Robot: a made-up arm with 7 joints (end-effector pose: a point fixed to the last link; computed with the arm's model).
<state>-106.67 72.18 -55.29 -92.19 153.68 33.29 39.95</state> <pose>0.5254 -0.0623 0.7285 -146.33 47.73 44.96</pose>
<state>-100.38 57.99 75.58 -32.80 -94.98 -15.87 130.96</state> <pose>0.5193 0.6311 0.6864 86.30 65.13 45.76</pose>
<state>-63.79 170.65 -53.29 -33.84 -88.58 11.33 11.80</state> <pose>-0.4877 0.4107 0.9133 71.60 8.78 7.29</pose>
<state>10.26 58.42 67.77 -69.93 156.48 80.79 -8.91</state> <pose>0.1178 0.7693 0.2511 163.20 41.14 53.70</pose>
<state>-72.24 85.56 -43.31 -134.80 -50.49 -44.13 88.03</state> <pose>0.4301 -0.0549 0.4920 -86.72 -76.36 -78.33</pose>
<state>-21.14 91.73 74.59 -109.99 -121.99 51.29 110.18</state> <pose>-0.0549 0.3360 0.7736 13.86 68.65 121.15</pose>
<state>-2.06 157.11 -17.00 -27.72 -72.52 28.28 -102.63</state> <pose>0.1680 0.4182 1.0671 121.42 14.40 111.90</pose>
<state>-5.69 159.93 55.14 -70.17 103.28 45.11 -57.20</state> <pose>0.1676 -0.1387 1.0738 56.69 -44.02 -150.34</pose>
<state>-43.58 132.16 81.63 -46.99 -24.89 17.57 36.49</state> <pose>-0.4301 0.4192 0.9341 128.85 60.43 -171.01</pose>
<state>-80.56 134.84 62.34 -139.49 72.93 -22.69 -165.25</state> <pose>-0.3310 -0.1096 0.5057 -142.97 7.94 10.99</pose>
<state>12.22 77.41 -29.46 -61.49 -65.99 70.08 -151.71</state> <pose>0.1949 0.6848 -0.1620 170.07 31.05 149.23</pose>
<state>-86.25 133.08 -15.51 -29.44 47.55 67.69 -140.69</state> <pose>-0.2515 0.6910 0.8254 12.33 -46.82 -30.62</pose>
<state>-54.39 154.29 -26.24 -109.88 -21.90 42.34 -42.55</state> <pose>0.1753 0.2125 0.8215 73.79 36.37 -55.25</pose>
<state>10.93 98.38 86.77 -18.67 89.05 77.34 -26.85</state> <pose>-0.0267 0.8620 0.5392 -155.84 13.58 130.39</pose>
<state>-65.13 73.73 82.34 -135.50 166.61 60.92 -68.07</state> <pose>-0.1931 0.2907 0.5840 21.57 -35.01 142.91</pose>
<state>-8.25 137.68 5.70 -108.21 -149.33 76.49 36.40</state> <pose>0.3952 0.1863 0.6233 -54.34 45.75 110.07</pose>
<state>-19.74 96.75 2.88 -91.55 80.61 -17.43 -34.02</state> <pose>0.4923 0.4497 0.5336 117.01 -28.38 143.63</pose>
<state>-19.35 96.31 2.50 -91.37 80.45 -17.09 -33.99</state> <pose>0.4952 0.4532 0.5234 118.03 -29.07 143.48</pose>
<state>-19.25 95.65 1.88 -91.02 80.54 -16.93 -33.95</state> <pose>0.4991 0.4575 0.5116 119.40 -29.33 143.02</pose>
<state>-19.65 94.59 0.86 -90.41 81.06 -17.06 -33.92</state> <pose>0.5050 0.4627 0.4971 121.35 -28.86 142.06</pose>
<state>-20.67 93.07 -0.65 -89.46 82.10 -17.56 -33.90</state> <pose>0.5136 0.4683 0.4794 123.89 -27.47 140.58</pose>
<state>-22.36 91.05 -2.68 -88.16 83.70 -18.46 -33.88</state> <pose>0.5258 0.4732 0.4583 126.93 -25.06 138.63</pose>
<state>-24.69 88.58 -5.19 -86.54 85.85 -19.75 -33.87</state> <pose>0.5420 0.4754 0.4343 130.28 -21.68 136.38</pose>
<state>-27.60 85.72 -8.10 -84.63 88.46 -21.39 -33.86</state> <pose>0.5626 0.4734 0.4088 133.70 -17.46 134.02</pose>
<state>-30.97 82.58 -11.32 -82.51 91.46 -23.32 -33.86</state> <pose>0.5873 0.4653 0.3830 137.01 -12.62 131.69</pose>
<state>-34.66 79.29 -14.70 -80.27 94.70 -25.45 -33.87</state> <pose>0.6152 0.4503 0.3591 140.06 -7.48 129.52</pose>
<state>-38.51 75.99 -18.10 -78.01 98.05 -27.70 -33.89</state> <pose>0.6447 0.4289 0.3390 142.76 -2.31 127.57</pose>
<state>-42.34 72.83 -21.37 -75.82 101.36 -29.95 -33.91</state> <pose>0.6738 0.4024 0.3239 145.07 2.58 125.88</pose>
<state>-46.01 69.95 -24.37 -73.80 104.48 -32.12 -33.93</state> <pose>0.7007 0.3733 0.3147 146.93 7.01 124.45</pose>
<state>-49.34 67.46 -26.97 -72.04 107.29 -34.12 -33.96</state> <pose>0.7237 0.3443 0.3109 148.35 10.85 123.30</pose>
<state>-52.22 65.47 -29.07 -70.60 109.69 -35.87 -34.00</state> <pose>0.7419 0.3183 0.3119 149.30 14.04 122.42</pose>
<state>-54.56 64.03 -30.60 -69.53 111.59 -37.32 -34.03</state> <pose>0.7550 0.2974 0.3168 149.80 16.60 121.77</pose>
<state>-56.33 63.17 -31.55 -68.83 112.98 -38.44 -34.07</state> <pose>0.7632 0.2830 0.3244 149.88 18.56 121.35</pose>
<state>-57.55 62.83 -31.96 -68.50 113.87 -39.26 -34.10</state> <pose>0.7671 0.2751 0.3339 149.57 20.02 121.08</pose>
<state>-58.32 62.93 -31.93 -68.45 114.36 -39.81 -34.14</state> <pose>0.7675 0.2728 0.3445 148.96 21.07 120.95</pose>
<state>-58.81 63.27 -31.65 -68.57 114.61 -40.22 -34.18</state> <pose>0.7659 0.2738 0.3555 148.18 21.88 120.90</pose>
